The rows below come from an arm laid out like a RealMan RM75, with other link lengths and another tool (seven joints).
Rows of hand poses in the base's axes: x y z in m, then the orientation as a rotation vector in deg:
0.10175 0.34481 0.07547 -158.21 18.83 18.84
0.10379 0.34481 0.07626 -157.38 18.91 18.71
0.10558 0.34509 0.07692 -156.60 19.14 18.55
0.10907 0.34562 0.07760 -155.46 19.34 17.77
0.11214 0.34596 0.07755 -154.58 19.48 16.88
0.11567 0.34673 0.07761 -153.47 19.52 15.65
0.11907 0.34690 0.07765 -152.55 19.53 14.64
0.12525 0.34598 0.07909 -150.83 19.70 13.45
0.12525 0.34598 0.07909 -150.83 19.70 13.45
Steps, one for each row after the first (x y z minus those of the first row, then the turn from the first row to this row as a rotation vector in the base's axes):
0.00204 0.00000 0.00079 0.80 -0.10 -0.22
0.00383 0.00028 0.00145 1.52 -0.19 -0.54
0.00732 0.00081 0.00213 2.61 -0.74 -1.00
0.01039 0.00115 0.00208 3.45 -1.37 -1.38
0.01392 0.00192 0.00214 4.53 -2.26 -1.78
0.01732 0.00209 0.00218 5.43 -3.01 -2.10
0.02350 0.00117 0.00362 7.07 -3.89 -2.70
0.02350 0.00117 0.00362 7.07 -3.89 -2.70

